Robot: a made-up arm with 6 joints. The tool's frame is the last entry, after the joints. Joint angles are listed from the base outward.
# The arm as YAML. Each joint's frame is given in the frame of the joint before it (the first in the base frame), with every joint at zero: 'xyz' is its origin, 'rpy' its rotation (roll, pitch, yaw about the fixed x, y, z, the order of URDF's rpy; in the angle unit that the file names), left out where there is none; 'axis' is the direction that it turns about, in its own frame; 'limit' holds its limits. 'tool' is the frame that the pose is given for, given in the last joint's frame.
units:
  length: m
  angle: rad
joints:
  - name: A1
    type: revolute
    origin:
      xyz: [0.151, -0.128, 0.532]
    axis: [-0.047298, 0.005, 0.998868]
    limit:
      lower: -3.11
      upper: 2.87
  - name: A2
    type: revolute
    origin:
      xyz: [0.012, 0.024, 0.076]
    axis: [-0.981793, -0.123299, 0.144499]
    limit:
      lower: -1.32
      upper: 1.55
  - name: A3
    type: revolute
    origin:
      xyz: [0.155, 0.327, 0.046]
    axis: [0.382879, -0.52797, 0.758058]
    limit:
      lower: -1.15
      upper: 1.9
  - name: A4
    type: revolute
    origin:
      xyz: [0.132, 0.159, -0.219]
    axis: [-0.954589, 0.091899, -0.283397]
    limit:
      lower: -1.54
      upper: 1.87
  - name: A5
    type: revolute
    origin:
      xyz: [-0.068, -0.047, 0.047]
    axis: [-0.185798, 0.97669, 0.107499]
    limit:
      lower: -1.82
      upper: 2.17
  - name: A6
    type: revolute
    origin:
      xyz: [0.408, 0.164, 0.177]
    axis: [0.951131, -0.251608, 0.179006]
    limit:
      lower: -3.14
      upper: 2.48
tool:
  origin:
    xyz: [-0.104, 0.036, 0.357]
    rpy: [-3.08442, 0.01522, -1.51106]
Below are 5 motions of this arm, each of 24 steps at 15 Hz.
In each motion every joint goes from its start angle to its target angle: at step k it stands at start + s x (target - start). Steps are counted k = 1, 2, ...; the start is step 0. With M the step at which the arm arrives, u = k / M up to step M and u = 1 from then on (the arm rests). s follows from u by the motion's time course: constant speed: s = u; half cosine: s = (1 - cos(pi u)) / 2; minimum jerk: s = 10 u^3 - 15 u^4 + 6 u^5.
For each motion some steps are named. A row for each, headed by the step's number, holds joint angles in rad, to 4 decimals.
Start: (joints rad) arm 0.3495 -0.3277 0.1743 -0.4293 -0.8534 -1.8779
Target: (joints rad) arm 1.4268 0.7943 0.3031 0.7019 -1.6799 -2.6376
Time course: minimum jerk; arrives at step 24
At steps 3, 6, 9, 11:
3: 0.3668 -0.3097 0.1764 -0.4111 -0.8667 -1.8901
6: 0.4610 -0.2116 0.1876 -0.3122 -0.9390 -1.9565
9: 0.6460 -0.0189 0.2097 -0.1180 -1.0809 -2.0870
11: 0.8044 0.1460 0.2287 0.0483 -1.2024 -2.1987

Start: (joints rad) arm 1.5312 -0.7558 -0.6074 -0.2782 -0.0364 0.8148
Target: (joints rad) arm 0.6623 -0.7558 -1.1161 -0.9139 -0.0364 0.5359
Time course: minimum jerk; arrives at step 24
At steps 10, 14, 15, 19, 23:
10: 1.2300 -0.7558 -0.7837 -0.4985 -0.0364 0.7181
14: 0.9635 -0.7558 -0.9398 -0.6936 -0.0364 0.6326
15: 0.9014 -0.7558 -0.9761 -0.7390 -0.0364 0.6127
19: 0.7184 -0.7558 -1.0833 -0.8729 -0.0364 0.5539
23: 0.6629 -0.7558 -1.1158 -0.9135 -0.0364 0.5361

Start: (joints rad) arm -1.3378 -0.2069 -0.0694 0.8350 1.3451 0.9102
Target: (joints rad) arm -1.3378 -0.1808 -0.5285 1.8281 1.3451 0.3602
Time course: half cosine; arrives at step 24
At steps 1, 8, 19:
1: -1.3378 -0.2068 -0.0714 0.8392 1.3451 0.9078
8: -1.3378 -0.2004 -0.1842 1.0833 1.3451 0.7727
19: -1.3378 -0.1835 -0.4811 1.7255 1.3451 0.4170

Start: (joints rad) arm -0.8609 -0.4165 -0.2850 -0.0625 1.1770 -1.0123
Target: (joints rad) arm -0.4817 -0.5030 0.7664 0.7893 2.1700 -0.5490
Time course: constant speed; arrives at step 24
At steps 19, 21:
19: -0.5607 -0.4850 0.5474 0.6118 1.9631 -0.6455
21: -0.5291 -0.4922 0.6350 0.6828 2.0459 -0.6069

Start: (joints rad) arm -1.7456 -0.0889 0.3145 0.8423 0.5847 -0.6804
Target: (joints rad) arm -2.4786 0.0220 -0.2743 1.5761 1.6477 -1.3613
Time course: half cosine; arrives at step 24
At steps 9, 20, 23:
9: -1.9718 -0.0547 0.1328 1.0688 0.9128 -0.8906
20: -2.4295 0.0146 -0.2349 1.5269 1.5765 -1.3157
23: -2.4755 0.0215 -0.2718 1.5730 1.6432 -1.3584

